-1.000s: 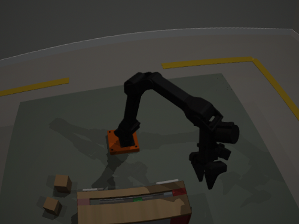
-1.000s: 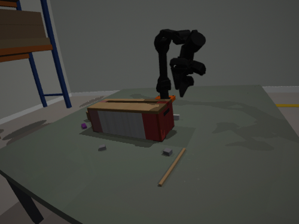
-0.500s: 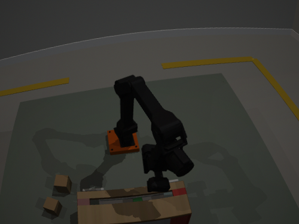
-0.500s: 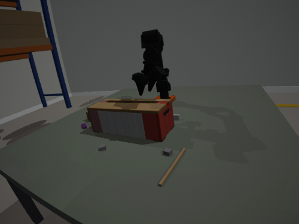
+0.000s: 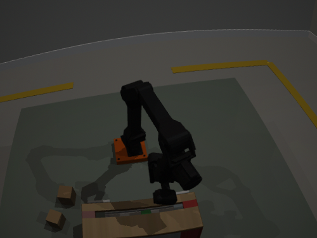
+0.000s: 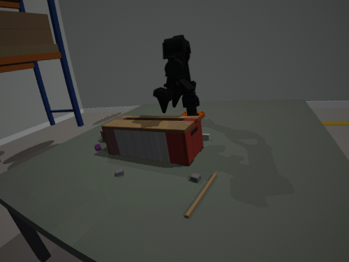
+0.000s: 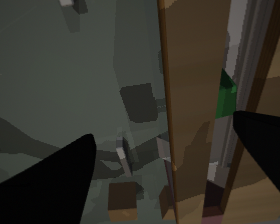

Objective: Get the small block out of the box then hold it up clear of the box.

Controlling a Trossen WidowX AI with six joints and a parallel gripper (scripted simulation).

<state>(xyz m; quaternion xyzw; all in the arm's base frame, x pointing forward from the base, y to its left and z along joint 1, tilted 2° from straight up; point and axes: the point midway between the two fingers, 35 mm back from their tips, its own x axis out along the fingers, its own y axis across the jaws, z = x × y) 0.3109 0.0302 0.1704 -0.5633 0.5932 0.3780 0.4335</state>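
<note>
The green block is 60 mm below my gripper tip, 50 mm ahead of it and 40 mm to the right of it. Round my gripper tip: wooden stick 290 mm ahead, 210 mm to the left, 150 mm below; purple piece 360 mm to the right, 140 mm below, 100 mm ahead; box 90 mm below, 60 mm to the right, 40 mm ahead.
</note>
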